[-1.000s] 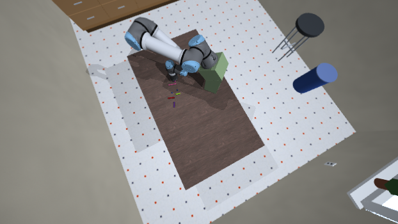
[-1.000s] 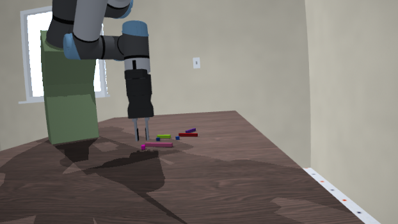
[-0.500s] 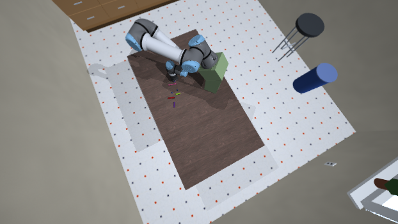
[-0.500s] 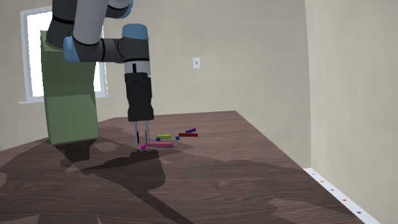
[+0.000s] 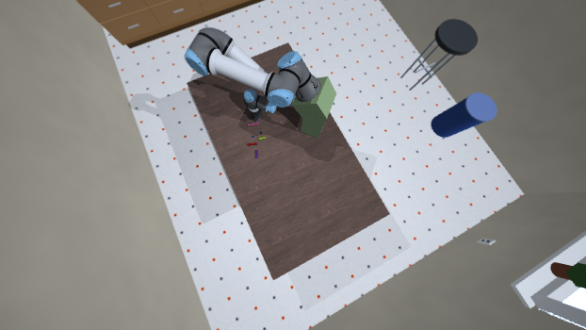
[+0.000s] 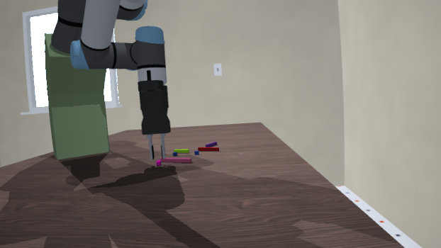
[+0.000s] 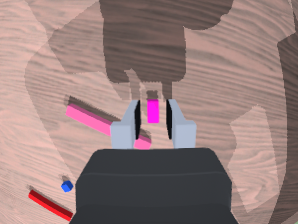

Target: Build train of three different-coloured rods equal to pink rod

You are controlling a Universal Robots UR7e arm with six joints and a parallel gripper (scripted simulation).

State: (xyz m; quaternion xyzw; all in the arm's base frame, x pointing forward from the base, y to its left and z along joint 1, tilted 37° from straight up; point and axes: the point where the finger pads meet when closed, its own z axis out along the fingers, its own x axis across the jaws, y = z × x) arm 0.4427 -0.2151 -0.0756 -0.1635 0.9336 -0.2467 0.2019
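Right now my hand is 30 mm above the magenta rod. Round my hand: lime rod: 160 mm to the left, 30 mm below, 30 mm ahead; then blue rod: 110 mm to the left, 30 mm below, 20 mm ahead; then pink rod: 40 mm ahead, 30 mm to the left, 30 mm below.
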